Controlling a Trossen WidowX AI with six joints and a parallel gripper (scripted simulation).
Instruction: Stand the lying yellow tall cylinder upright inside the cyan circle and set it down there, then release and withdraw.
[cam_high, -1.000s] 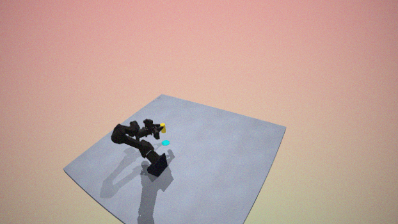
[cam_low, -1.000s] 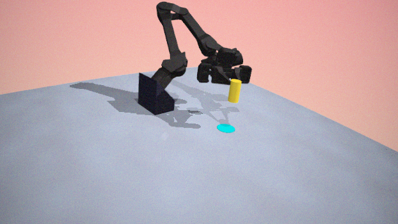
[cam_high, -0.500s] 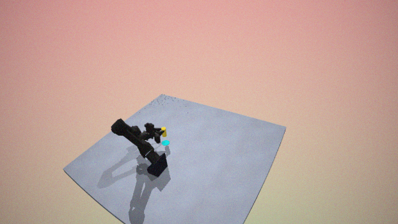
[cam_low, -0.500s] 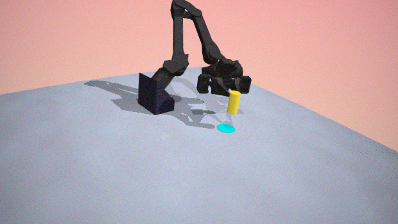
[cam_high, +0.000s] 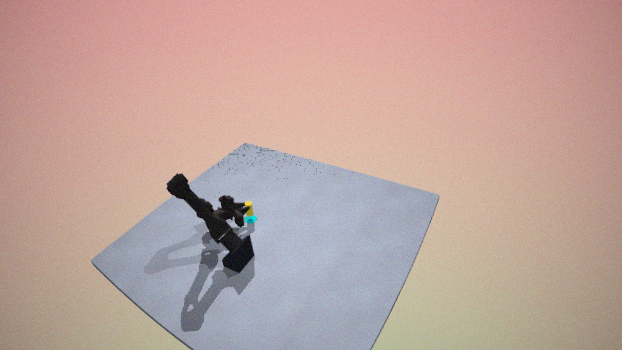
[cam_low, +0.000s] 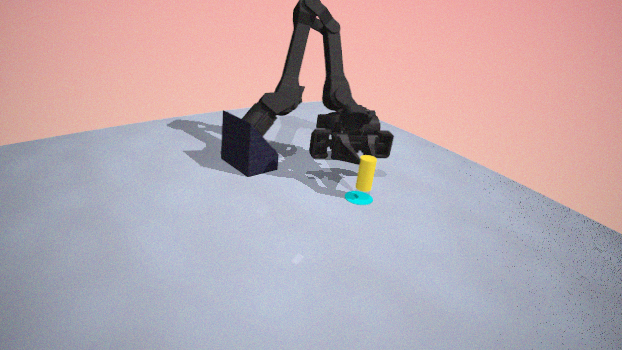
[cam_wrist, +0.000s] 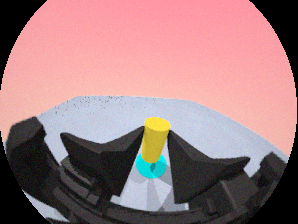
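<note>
Now: gripper tip 2 cm above the yellow tall cylinder. Round my gripper tip: cyan circle 8 cm below.
</note>
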